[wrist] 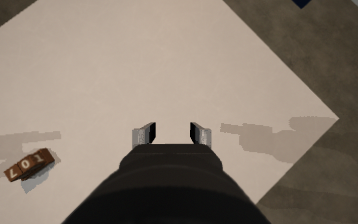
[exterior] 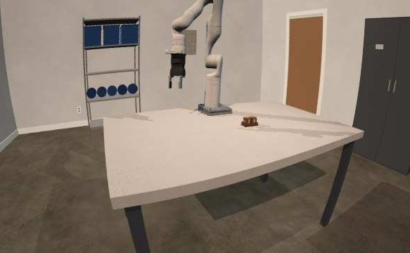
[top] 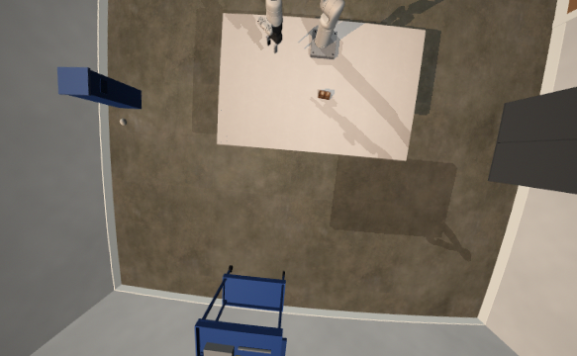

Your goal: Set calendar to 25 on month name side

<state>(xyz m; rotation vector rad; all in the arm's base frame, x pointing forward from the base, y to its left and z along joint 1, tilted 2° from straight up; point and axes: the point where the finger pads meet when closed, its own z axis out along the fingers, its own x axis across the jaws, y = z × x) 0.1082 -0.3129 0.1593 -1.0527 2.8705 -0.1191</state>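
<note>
Now: hand 300 mm to the right of the brown cube, 220 mm short of it and 180 mm above it. Round my hand: tray (320 mm to the left, 220 mm ahead, 190 mm below).
</note>
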